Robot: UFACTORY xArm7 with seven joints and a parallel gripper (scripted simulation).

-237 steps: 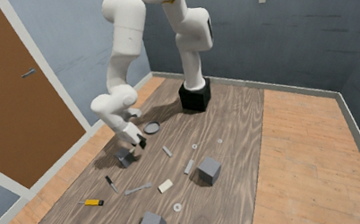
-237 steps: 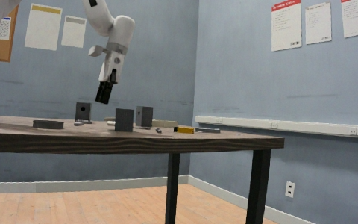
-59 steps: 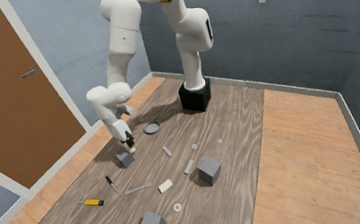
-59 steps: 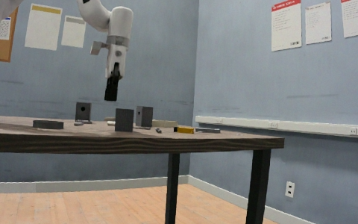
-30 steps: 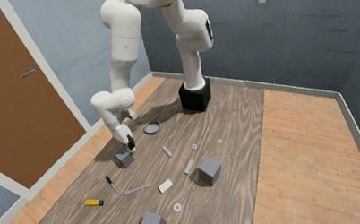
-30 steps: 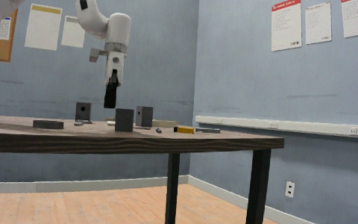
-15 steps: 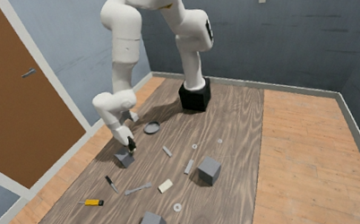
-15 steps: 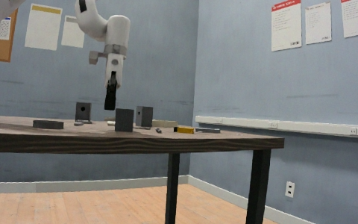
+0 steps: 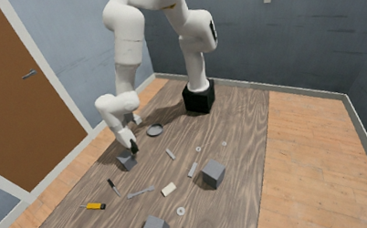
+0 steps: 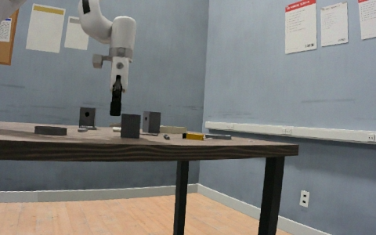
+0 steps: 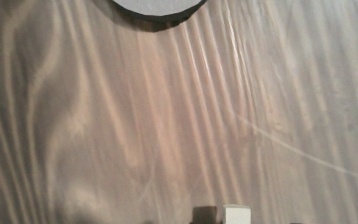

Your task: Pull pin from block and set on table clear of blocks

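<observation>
Now: hand 40 mm above the cream pin and 10 mm short of it. From my hand the other things lie so: round dish (190 mm behind, 70 mm below, 20 mm to the left); then grey block (50 mm below, 40 mm ahead, 10 mm to the right); then short bar (160 mm to the left, 80 mm below, 60 mm behind).
</observation>
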